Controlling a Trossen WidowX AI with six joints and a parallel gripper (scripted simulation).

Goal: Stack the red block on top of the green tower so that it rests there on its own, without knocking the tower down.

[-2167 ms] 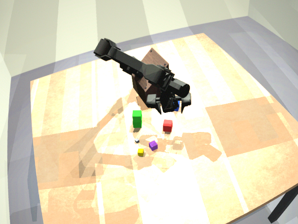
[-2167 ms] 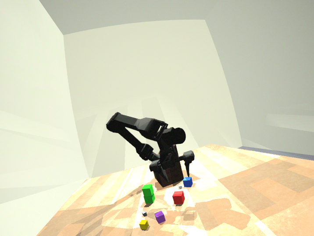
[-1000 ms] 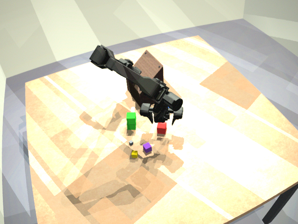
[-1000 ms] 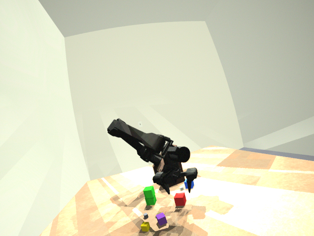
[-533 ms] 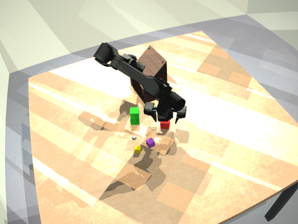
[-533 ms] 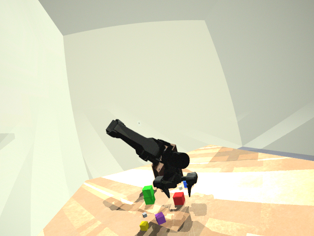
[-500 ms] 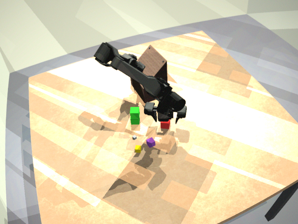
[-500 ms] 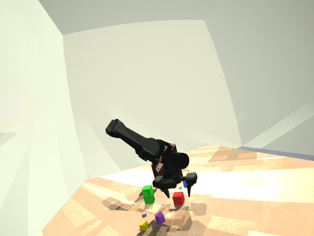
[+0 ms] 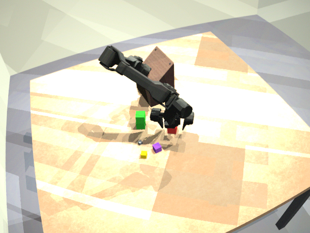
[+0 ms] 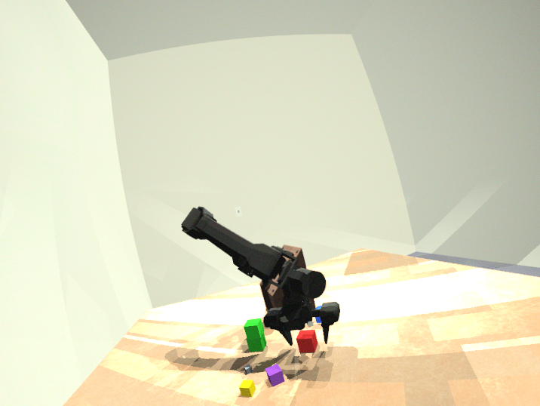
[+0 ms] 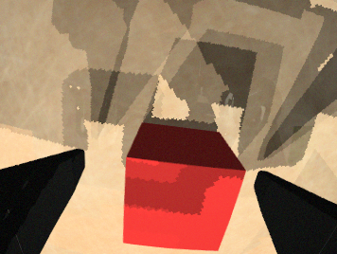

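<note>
Now: the red block 10 mm above my gripper tip. Round my gripper tip: blue cube: 100 mm behind, 110 mm to the left, 10 mm above; purple cube: 60 mm ahead, 120 mm to the right; tiny grey cube: 10 mm behind, 160 mm to the right.
</note>
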